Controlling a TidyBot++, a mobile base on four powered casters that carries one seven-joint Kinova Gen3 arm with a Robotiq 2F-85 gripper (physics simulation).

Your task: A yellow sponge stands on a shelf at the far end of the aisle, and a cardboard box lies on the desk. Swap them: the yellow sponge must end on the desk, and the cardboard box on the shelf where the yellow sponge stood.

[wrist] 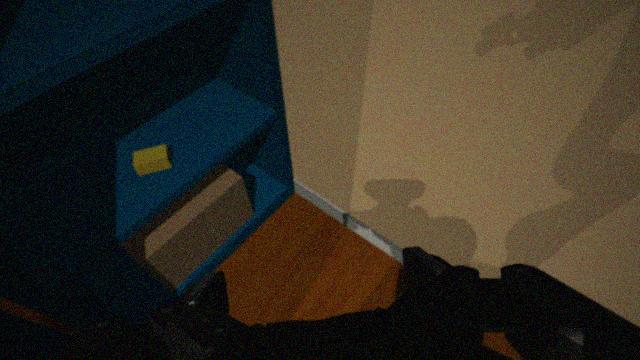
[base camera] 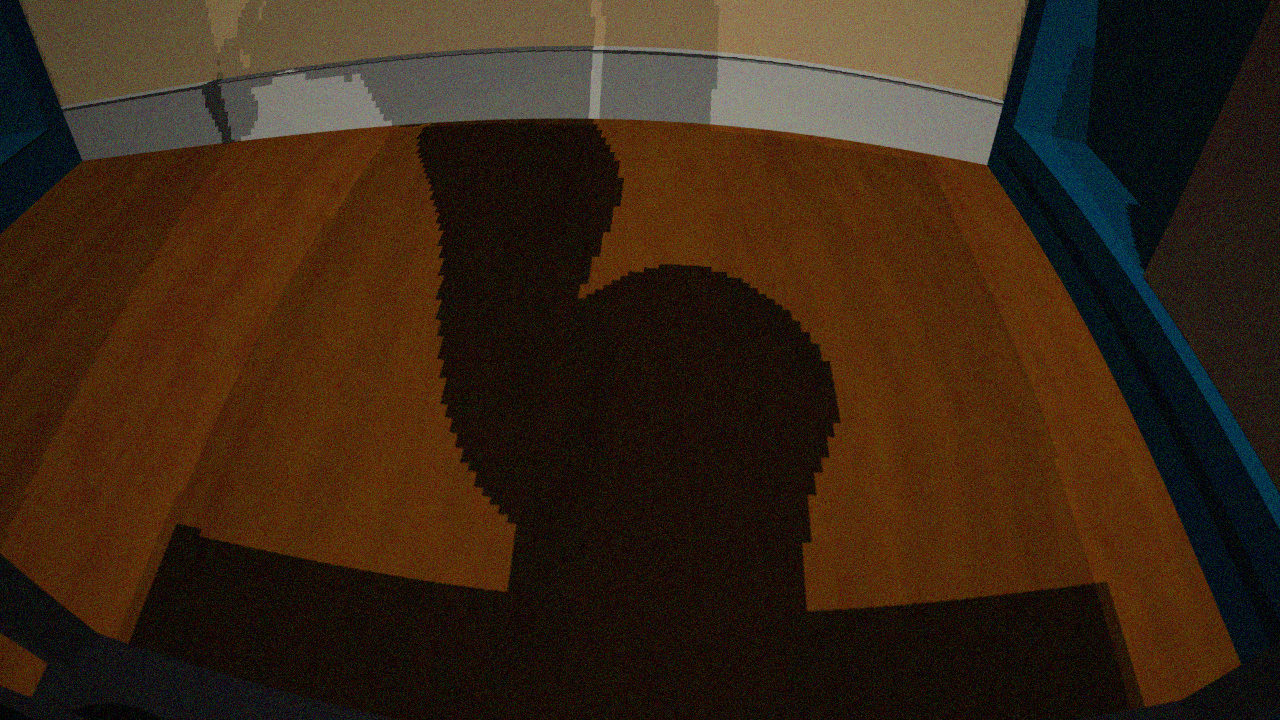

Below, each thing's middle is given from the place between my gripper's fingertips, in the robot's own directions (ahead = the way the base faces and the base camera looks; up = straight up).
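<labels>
Yellow sponge (wrist: 154, 159): a good way ahead of my hand, far below it, far to the left of it.
</labels>
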